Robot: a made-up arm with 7 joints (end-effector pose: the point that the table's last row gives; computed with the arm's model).
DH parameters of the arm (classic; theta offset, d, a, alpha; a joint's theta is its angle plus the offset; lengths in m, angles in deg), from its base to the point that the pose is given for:
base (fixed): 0 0 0 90
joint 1: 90 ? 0 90
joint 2: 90 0 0 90
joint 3: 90 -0.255 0 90
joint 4: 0 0 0 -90
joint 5: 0 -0.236 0 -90
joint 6: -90 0 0 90
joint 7: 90 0 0 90
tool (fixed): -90 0 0 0
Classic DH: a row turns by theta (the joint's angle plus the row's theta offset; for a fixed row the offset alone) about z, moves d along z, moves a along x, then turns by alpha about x.
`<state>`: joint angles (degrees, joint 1 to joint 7).
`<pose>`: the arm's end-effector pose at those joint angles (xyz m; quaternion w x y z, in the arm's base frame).
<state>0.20 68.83 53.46 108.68 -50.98 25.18 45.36</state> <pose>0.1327 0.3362 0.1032 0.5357 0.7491 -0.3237 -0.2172</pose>
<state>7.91 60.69 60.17 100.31 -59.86 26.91 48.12</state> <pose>0.1046 0.3881 0.0867 0.6181 0.7250 -0.3010 -0.0413</pose>
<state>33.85 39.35 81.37 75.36 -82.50 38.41 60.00</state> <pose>0.0843 0.4781 -0.0641 0.8196 0.3314 -0.2809 0.3735</pose>
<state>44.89 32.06 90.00 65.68 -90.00 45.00 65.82</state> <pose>0.1301 0.4732 -0.1306 0.8419 0.0902 -0.2886 0.4470</pose>
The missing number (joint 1, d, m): -0.104
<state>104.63 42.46 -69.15 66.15 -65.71 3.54 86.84</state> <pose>0.3625 0.1918 0.1740 0.5654 0.5712 0.0373 -0.5939</pose>
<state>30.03 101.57 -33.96 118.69 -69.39 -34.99 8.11</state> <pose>0.1911 0.2660 0.0125 0.0878 -0.3788 0.1096 0.9148</pose>
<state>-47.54 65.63 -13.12 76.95 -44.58 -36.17 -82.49</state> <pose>0.0222 0.3633 -0.2832 0.4154 0.3030 -0.7284 -0.4529</pose>
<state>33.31 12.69 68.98 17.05 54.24 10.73 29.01</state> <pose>0.2704 0.2726 -0.3664 0.3326 -0.3468 -0.5218 0.7049</pose>
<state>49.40 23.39 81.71 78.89 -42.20 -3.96 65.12</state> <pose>0.1621 0.4336 -0.0949 0.6248 0.2738 -0.7280 0.0677</pose>
